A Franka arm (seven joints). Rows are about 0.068 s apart.
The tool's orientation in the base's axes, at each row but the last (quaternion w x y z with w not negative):
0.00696, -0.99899, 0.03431, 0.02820
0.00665, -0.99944, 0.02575, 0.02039
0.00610, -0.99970, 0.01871, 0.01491
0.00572, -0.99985, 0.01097, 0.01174
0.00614, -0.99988, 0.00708, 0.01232
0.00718, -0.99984, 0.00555, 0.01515
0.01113, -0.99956, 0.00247, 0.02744
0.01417, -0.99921, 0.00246, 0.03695
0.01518, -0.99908, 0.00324, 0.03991
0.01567, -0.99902, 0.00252, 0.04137
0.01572, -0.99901, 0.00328, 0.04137
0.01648, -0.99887, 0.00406, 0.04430
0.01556, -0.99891, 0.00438, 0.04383
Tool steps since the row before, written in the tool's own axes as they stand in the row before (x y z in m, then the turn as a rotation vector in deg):
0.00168, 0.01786, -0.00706, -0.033, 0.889, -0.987
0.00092, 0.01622, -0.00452, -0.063, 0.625, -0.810
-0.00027, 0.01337, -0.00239, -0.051, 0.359, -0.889
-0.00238, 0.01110, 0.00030, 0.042, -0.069, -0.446
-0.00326, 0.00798, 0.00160, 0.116, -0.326, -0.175
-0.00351, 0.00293, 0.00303, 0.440, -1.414, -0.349
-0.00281, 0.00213, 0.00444, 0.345, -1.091, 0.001
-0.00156, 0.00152, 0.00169, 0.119, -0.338, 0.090
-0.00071, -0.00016, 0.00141, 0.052, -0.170, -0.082
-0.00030, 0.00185, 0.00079, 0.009, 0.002, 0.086
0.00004, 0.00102, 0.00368, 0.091, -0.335, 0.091
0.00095, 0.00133, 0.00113, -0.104, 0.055, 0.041
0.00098, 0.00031, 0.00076, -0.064, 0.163, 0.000
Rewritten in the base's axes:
0.00084, -0.01804, 0.00674, -0.039, -0.900, 0.977
0.00026, -0.01631, 0.00428, -0.062, -0.633, 0.804
-0.00070, -0.01338, 0.00224, -0.038, -0.368, 0.886
-0.00263, -0.01104, -0.00037, 0.054, 0.063, 0.446
-0.00341, -0.00791, -0.00162, 0.125, 0.322, 0.176
-0.00363, -0.00285, -0.00296, 0.466, 1.404, 0.356
-0.00306, -0.00202, -0.00433, 0.350, 1.089, 0.004
-0.00169, -0.00147, -0.00161, 0.114, 0.340, -0.089
-0.00082, 0.00021, -0.00134, 0.060, 0.167, 0.083
-0.00038, -0.00182, -0.00082, 0.002, 0.001, -0.086
-0.00027, -0.00090, -0.00370, 0.086, 0.337, -0.088
0.00083, -0.00130, -0.00125, -0.108, -0.053, -0.033
0.00091, -0.00029, -0.00085, -0.065, -0.162, 0.001

